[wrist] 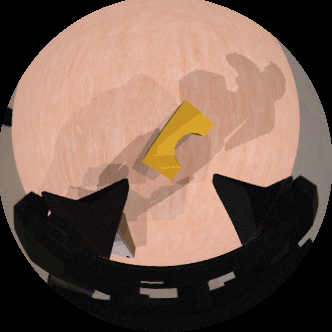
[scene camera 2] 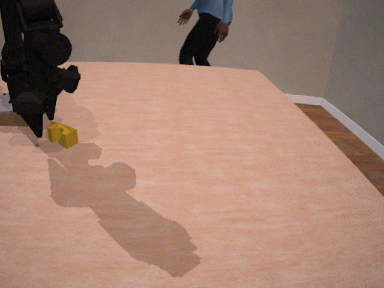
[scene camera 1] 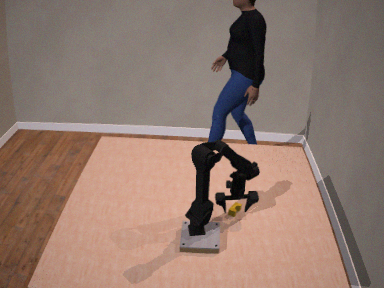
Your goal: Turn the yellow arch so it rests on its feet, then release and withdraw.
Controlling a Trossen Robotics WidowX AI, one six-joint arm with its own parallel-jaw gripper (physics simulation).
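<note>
The yellow arch (scene camera 1: 233,210) (scene camera 2: 70,138) (wrist: 167,142) lies on one flat side face on the table top, with its curved notch facing sideways. In the wrist view its long back runs diagonally and the notch opens toward the lower right. My gripper (scene camera 1: 235,210) (scene camera 2: 45,127) (wrist: 171,180) points down, open and empty, close above the table beside the arch. In the wrist view the arch shows mostly beyond the fingertips, with its lower end nearest the line between them. Whether a finger touches it cannot be told.
The arm's grey base plate (scene camera 1: 200,243) (wrist: 121,247) stands on the pale table top (scene camera 1: 125,190) (scene camera 2: 250,175) (wrist: 150,45), near the arch. Shadows of the arm fall across the table around the arch. A person (scene camera 1: 245,50) (scene camera 2: 205,30) is behind the table's far edge.
</note>
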